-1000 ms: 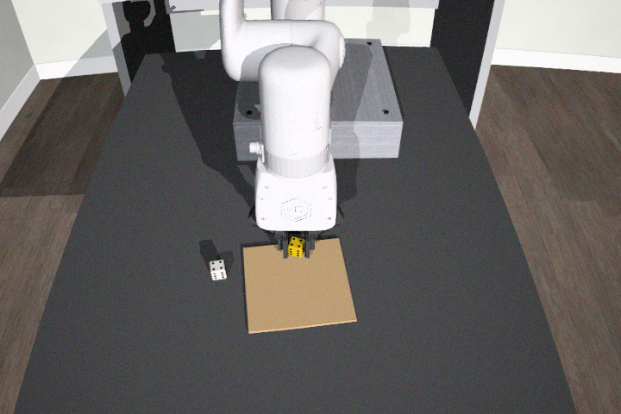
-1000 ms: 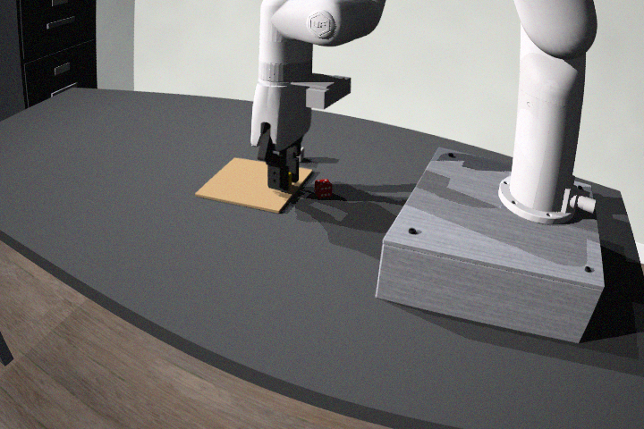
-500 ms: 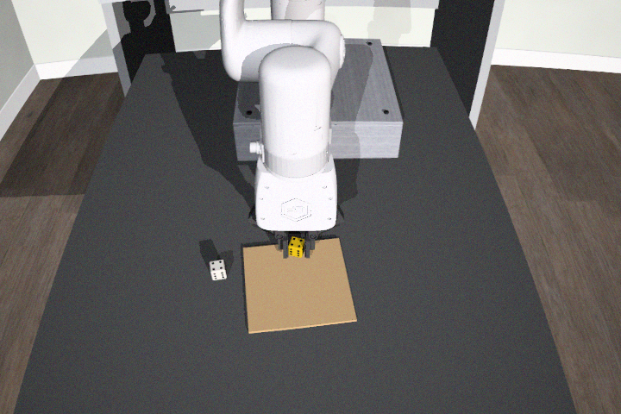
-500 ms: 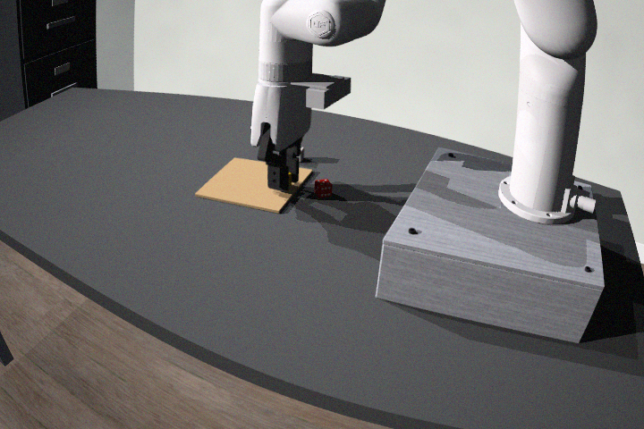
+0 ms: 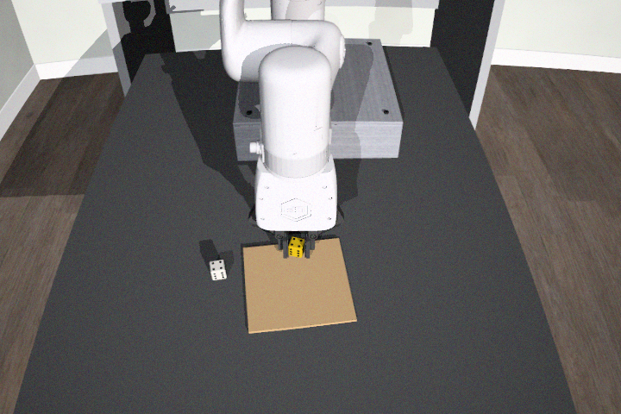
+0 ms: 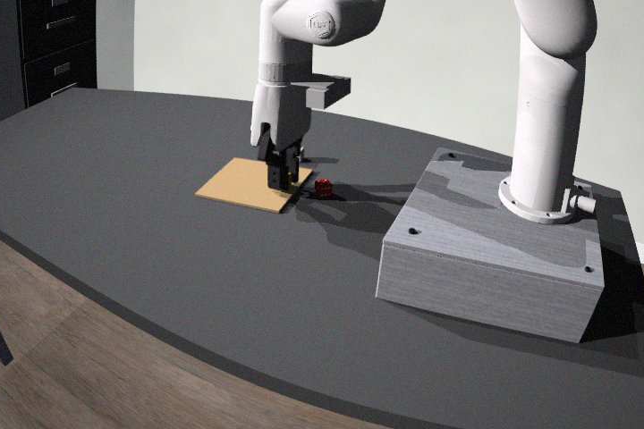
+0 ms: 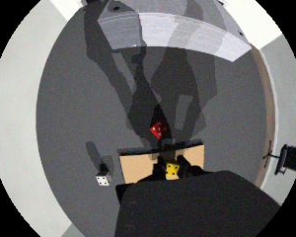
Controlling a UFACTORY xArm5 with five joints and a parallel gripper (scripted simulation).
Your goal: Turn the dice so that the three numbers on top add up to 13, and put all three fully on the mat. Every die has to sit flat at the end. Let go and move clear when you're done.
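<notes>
Right now my hand is 10 mm above the yellow die. From my hand the other things lie so: red die (50 mm behind, 30 mm to the right, 20 mm below); tan mat (50 mm ahead, 30 mm below, 10 mm to the left); white die (100 mm to the right, 50 mm ahead, 20 mm below).
</notes>
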